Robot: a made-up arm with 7 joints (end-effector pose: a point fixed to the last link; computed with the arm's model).
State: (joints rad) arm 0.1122 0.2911 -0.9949 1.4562 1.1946 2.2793 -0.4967
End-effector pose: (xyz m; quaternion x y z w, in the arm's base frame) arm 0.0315 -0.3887 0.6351 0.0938 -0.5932 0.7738 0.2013
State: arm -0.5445 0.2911 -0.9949 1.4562 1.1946 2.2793 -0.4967
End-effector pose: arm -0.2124 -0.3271 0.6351 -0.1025 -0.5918 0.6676 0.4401
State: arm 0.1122 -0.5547 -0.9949 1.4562 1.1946 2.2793 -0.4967
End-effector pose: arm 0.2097 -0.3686 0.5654 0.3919 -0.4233 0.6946 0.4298
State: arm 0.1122 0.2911 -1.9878 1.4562 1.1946 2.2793 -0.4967
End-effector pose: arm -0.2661 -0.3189 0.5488 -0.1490 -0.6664 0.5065 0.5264
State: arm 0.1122 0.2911 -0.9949 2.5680 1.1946 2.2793 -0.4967
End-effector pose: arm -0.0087 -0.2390 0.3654 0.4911 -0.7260 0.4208 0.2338
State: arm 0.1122 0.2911 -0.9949 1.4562 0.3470 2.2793 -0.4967
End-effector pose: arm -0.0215 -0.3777 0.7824 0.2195 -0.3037 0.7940 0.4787
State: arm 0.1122 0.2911 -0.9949 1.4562 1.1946 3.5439 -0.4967
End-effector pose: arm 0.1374 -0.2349 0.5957 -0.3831 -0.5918 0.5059 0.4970
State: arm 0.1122 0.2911 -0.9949 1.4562 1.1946 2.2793 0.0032
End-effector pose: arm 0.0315 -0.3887 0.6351 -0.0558 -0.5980 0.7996 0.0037
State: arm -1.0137 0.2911 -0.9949 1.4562 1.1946 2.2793 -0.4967
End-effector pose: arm -0.3373 -0.1957 0.6351 -0.2372 -0.5517 0.5470 0.5832
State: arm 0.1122 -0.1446 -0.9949 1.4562 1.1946 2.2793 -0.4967
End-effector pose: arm 0.1308 -0.3775 0.6184 0.2529 -0.5172 0.7497 0.3262
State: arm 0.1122 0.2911 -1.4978 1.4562 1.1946 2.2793 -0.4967
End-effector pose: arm -0.1275 -0.3925 0.5876 -0.0300 -0.6502 0.6587 0.3775
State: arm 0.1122 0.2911 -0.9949 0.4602 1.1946 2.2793 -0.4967
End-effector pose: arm -0.1129 -0.3068 0.8625 -0.2900 -0.3201 0.8939 0.1201
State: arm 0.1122 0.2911 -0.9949 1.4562 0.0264 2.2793 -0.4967
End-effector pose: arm -0.0136 -0.3530 0.8375 0.2579 -0.1770 0.7644 0.5638
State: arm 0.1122 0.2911 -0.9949 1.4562 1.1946 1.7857 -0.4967
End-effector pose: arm 0.0540 -0.4608 0.6579 0.2806 -0.5284 0.7993 0.0569
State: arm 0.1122 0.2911 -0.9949 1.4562 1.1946 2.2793 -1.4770
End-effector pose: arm 0.0315 -0.3887 0.6351 0.3620 -0.4792 0.5879 0.5419
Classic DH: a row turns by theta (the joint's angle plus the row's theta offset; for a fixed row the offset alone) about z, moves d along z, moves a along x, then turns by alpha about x. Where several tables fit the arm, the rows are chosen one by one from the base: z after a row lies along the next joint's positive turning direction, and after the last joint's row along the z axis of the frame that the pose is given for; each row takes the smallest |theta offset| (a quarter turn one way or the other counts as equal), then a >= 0, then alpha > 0; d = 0 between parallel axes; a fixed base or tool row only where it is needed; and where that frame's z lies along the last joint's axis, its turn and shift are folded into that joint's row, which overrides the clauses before.
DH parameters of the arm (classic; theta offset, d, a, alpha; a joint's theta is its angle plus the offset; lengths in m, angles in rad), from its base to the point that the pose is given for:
joint 1: 0 0.401 0 1.5708
joint 2: 0 0.061 0 -1.5708
joint 3: 0 0.249 0.012 -1.5708
joint 4: 0 0.043 -0.02 1.5708
joint 5: 0 0.377 0 1.5708
joint 6: 1.5708 0.134 0.16 1.5708
joint 7: 0 0.022 0 0

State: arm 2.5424 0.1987 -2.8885 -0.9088 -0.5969 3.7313 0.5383
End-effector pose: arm -0.1224 -0.0273 0.7879 -0.7679 0.5776 0.1532 0.2307
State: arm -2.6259 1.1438 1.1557 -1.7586 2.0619 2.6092 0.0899
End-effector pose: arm 0.1728 0.4344 0.4332 -0.2989 -0.3696 -0.4039 0.7816
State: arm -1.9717 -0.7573 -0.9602 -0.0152 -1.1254 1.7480 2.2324
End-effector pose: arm 0.0044 -0.4540 0.8555 0.2657 -0.3148 0.5811 0.7019
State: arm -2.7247 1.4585 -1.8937 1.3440 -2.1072 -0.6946 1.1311
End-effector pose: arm 0.3173 0.6680 0.3318 0.8106 0.1686 0.2788 0.4865
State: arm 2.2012 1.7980 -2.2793 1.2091 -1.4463 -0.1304 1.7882
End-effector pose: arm 0.6113 -0.1617 -0.0308 0.6700 -0.6101 -0.2470 0.3434
